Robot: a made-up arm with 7 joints.
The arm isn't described. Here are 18 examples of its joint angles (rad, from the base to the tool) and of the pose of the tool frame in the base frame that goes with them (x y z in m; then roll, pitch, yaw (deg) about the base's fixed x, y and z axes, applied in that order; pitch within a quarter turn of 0, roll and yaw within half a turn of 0).
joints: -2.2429 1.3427 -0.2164 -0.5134 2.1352 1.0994 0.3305
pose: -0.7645 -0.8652 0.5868 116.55 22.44 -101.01
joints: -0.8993 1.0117 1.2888 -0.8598 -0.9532 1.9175 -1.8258
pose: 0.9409 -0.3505 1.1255 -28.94 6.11 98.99
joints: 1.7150 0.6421 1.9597 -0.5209 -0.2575 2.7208 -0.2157
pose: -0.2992 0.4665 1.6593 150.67 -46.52 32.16
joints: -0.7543 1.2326 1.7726 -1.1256 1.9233 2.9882 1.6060
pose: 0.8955 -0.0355 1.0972 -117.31 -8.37 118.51
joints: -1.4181 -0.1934 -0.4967 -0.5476 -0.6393 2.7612 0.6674
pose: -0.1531 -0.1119 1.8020 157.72 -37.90 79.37
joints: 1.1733 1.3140 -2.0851 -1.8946 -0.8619 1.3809 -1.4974
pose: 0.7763 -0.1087 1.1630 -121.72 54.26 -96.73
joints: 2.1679 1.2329 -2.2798 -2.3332 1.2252 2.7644 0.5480
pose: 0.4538 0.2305 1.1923 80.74 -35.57 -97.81
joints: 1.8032 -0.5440 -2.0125 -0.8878 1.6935 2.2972 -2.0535
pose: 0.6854 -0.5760 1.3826 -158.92 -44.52 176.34
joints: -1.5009 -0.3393 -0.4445 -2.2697 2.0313 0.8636 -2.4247
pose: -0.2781 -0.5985 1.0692 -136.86 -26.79 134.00
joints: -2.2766 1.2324 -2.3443 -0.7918 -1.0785 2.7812 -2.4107
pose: -0.8305 -0.3153 1.3291 158.20 -13.01 56.58
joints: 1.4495 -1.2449 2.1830 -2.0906 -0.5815 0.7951 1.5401
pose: -0.6223 -0.2716 0.3856 -166.58 -40.30 -167.30
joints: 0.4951 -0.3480 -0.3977 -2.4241 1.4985 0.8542 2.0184
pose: 0.5891 0.0304 0.9344 -119.60 39.31 -152.97
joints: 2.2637 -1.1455 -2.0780 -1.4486 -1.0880 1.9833 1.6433
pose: 1.0347 -0.1383 0.6612 0.90 -2.28 -73.13
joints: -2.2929 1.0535 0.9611 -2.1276 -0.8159 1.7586 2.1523
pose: 0.1674 -0.6875 0.4714 -42.00 0.45 -162.24
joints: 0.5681 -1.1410 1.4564 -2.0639 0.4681 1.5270 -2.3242
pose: -0.5647 0.4828 0.8540 34.16 20.81 -124.93
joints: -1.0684 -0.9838 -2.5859 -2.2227 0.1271 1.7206 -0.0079
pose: -0.6141 0.1935 0.2493 78.55 63.05 -153.08
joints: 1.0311 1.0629 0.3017 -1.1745 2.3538 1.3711 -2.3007
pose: 0.3833 0.9573 0.5424 174.80 -33.69 -40.49
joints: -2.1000 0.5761 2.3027 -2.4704 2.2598 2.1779 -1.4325
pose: 0.5487 0.0599 0.9468 116.52 -14.35 -46.59
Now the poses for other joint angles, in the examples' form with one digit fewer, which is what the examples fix.
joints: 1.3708 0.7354 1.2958 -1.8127 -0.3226 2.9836 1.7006
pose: -0.571 0.560 0.915 56.2 29.7 62.4
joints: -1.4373 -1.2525 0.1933 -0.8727 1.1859 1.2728 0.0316
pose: 0.016 0.722 1.570 -51.1 -61.3 38.3
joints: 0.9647 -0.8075 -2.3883 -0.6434 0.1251 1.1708 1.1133
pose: -0.267 -1.037 1.154 13.4 34.7 -147.0
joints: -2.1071 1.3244 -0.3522 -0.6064 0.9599 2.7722 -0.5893
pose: -0.724 -0.834 0.644 10.0 -53.9 -130.6
